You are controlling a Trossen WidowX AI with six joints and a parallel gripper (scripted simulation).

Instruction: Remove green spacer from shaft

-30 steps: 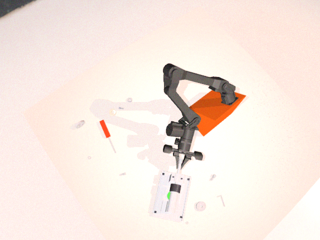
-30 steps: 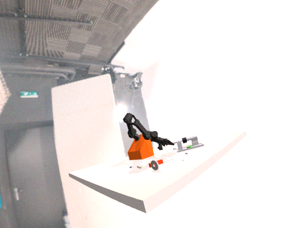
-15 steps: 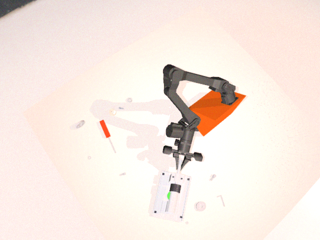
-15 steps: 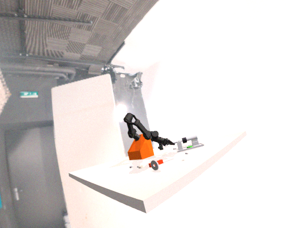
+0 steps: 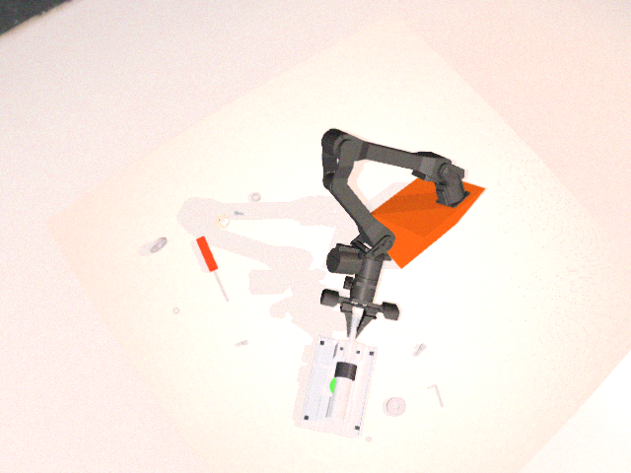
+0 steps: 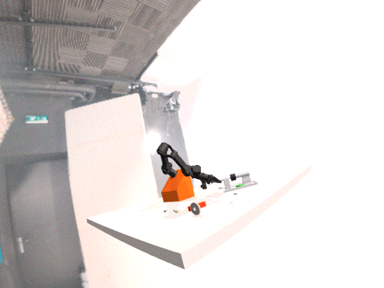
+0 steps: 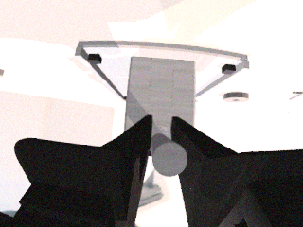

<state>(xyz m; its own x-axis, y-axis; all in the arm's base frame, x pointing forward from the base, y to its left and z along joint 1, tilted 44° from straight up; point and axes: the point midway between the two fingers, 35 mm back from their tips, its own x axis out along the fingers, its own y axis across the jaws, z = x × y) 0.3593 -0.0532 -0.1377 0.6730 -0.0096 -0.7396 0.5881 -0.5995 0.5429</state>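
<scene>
Now: gripper tip 90 mm short of the green spacer, 70 mm to the right of it and 50 mm above it. Also, from my gripper tip: bolt 130 mm behind, 140 mm to the left, 60 mm below; then shaft 40 mm ahead, 30 mm to the left, 20 mm above.
</scene>
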